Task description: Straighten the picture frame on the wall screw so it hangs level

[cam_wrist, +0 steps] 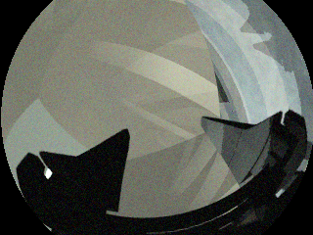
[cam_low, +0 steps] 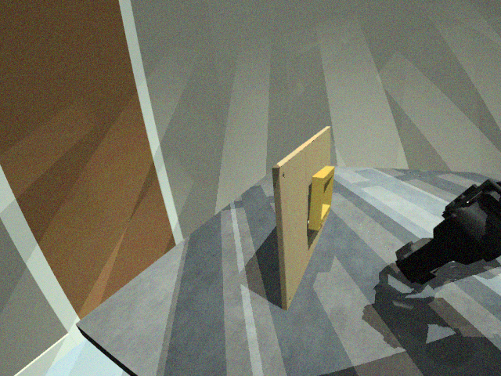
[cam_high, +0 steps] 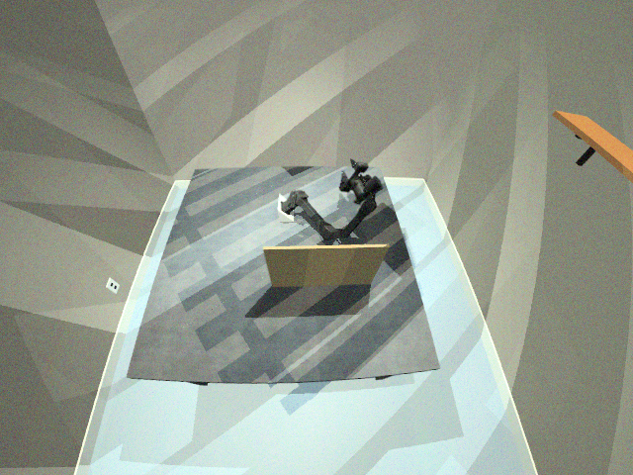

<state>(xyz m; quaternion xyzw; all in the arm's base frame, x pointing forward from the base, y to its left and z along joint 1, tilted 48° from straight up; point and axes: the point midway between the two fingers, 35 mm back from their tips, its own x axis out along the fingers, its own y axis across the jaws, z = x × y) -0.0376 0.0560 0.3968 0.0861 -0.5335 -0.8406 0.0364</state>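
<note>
The yellow picture frame is 470 mm ahead of my gripper tip, 180 mm to the right of it and 130 mm below it. From my gripper tip the other things lie so: wooden wall board (480 mm ahead, 170 mm to the right, 140 mm below).
</note>
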